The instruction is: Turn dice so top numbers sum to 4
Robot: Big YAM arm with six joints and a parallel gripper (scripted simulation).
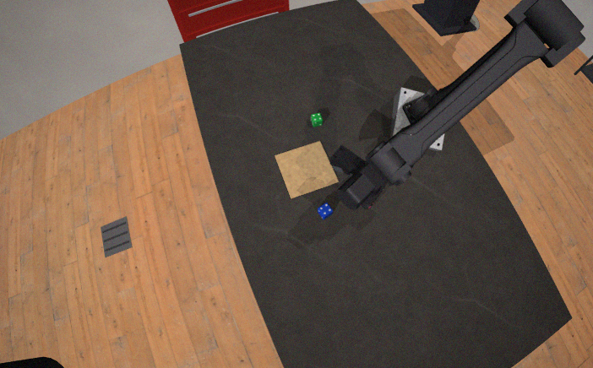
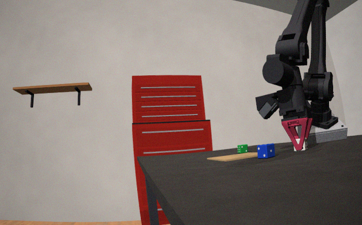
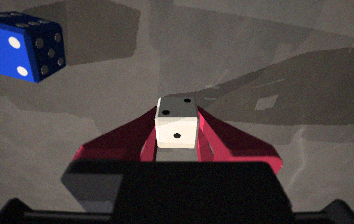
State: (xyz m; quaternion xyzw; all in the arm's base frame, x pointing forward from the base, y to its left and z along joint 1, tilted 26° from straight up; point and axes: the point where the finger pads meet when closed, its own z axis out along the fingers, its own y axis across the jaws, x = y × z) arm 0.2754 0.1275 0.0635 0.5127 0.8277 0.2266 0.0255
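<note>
Now: the white die right at my hand. The rest, counted from my hand: blue die (11 cm ahead); then green die (2 cm ahead, 28 cm to the right); then tan mat (11 cm ahead, 14 cm to the right, 1 cm below).
</note>
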